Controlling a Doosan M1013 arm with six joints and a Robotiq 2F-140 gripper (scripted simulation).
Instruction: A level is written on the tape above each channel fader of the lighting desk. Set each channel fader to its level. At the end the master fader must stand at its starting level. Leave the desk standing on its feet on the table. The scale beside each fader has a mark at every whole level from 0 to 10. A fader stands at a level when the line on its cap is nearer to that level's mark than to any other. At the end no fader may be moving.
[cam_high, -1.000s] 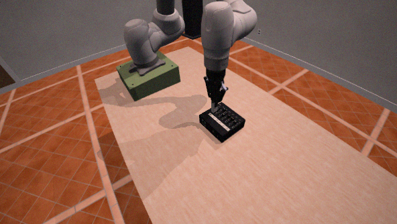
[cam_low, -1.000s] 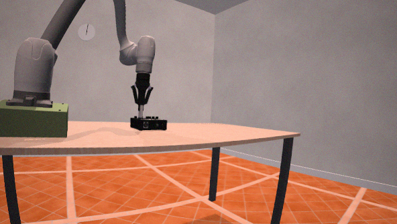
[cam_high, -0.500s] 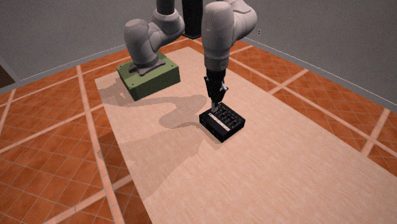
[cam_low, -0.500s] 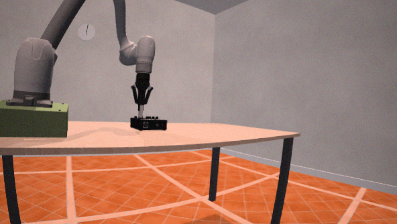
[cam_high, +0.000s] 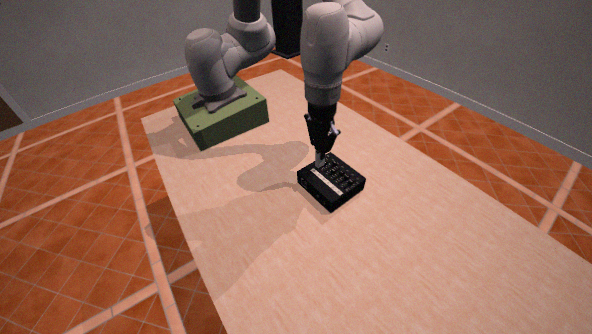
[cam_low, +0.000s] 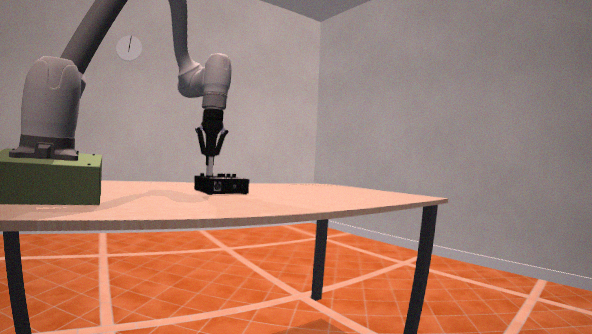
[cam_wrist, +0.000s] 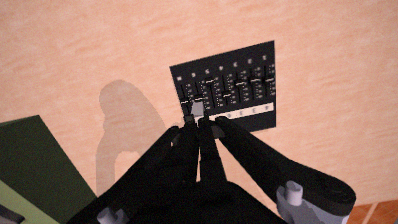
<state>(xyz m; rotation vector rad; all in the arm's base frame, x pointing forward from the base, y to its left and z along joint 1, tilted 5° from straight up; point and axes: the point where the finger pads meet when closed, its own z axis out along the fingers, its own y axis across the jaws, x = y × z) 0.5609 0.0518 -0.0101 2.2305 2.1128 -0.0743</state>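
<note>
My gripper is now 3 cm above the fader cap, 2 cm to the right of it and 2 cm past it.
</note>
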